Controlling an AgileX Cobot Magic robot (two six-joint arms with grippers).
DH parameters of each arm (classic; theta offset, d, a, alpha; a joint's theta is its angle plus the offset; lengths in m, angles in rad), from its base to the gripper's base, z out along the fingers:
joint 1: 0 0.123 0 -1.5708
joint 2: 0.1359 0 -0.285 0
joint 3: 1.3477 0 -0.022 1.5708
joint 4: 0 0.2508 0 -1.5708
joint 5: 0 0 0.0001 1.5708
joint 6: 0 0.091 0 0
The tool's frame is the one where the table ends.
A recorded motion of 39 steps. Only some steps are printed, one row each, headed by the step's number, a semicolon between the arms.
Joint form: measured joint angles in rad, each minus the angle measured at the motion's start. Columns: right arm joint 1, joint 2, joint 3, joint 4, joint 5, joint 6; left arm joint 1, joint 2, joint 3, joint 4, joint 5, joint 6.
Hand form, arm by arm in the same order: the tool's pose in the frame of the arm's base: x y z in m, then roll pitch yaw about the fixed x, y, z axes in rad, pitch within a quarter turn. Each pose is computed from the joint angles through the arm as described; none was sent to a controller.
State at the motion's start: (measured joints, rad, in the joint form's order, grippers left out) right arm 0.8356 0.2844 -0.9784 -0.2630 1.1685 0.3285; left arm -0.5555 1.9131 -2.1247 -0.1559 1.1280 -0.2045
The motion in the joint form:
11: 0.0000 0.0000 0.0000 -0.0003 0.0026 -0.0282; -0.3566 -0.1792 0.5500 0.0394 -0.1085 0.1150
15: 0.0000 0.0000 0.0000 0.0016 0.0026 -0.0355; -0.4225 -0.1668 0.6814 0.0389 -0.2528 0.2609
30: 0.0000 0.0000 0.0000 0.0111 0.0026 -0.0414; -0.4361 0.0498 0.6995 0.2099 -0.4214 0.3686
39: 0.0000 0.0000 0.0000 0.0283 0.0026 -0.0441; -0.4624 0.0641 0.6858 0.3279 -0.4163 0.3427
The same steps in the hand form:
11: 0.0058 -0.0261 0.3989 2.8839 1.1920 -2.8421; 0.2240 -0.3041 0.3190 -2.9660 0.4616 2.3972
15: 0.0057 -0.0260 0.3988 2.8985 1.1932 -2.8245; 0.2050 -0.3189 0.2818 -3.0421 0.4814 2.1847
30: 0.0052 -0.0254 0.3987 2.8970 1.1913 -2.8171; 0.2301 -0.3460 0.1965 3.0182 0.3981 1.9273
39: 0.0043 -0.0243 0.3985 2.8750 1.1859 -2.8244; 0.2286 -0.3510 0.1948 2.9190 0.3702 1.8365

